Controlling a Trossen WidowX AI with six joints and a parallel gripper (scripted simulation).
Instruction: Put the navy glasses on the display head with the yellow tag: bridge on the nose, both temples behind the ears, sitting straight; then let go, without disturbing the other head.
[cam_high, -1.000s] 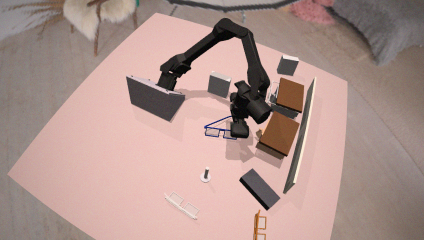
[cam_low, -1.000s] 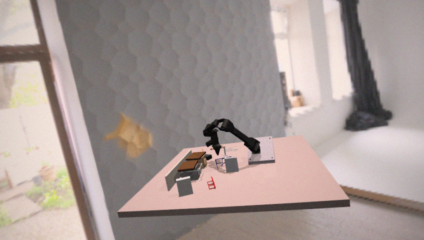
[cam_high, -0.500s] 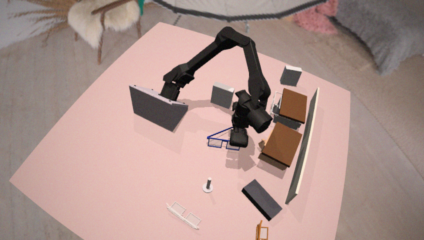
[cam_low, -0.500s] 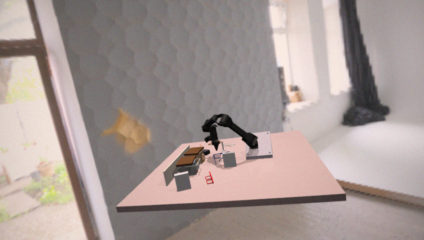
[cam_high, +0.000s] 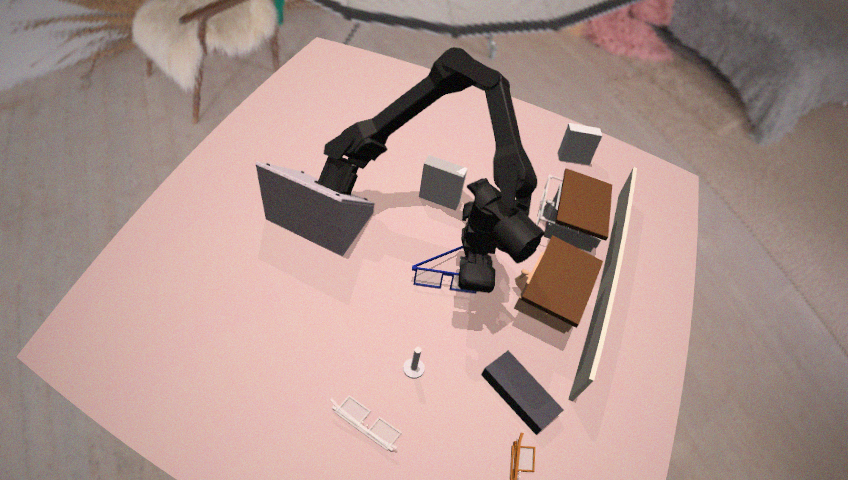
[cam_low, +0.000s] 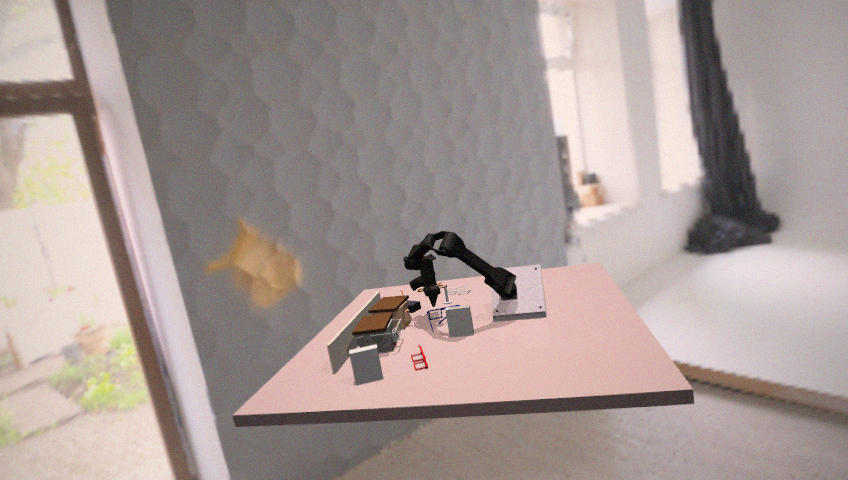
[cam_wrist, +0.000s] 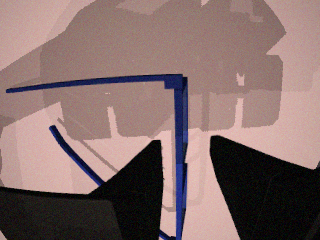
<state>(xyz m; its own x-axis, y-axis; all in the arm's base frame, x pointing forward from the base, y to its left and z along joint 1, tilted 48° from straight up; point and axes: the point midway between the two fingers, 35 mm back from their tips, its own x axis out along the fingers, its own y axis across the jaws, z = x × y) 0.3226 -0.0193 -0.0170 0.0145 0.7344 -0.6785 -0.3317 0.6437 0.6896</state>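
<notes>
Right now my gripper tip is 21 cm to the left of the white stand, 4 cm above it and 2 cm past it. Also, from my gripper tip: dark block 19 cm ahead, 18 cm to the right, 4 cm below; then long panel 28 cm ahead, 16 cm to the left, 1 cm below.
</notes>
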